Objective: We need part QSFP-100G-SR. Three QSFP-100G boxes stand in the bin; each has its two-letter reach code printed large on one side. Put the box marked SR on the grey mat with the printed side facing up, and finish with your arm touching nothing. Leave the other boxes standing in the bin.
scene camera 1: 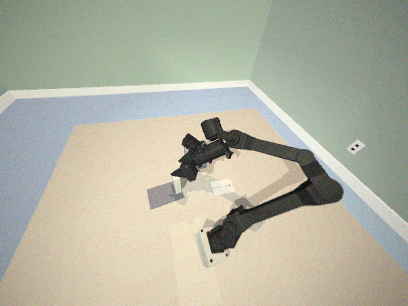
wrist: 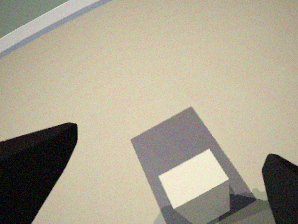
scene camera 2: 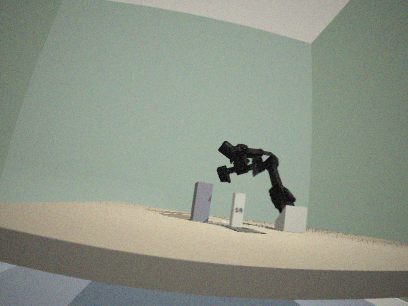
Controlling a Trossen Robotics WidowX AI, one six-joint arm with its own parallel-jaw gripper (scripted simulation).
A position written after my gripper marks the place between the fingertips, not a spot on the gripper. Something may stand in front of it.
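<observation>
Open and holding nothing: that is the state of my gripper [scene camera 1: 175, 167]. I can see the gripper [wrist: 171, 148] too, and the same gripper [scene camera 2: 241, 178] is visible as well.
</observation>
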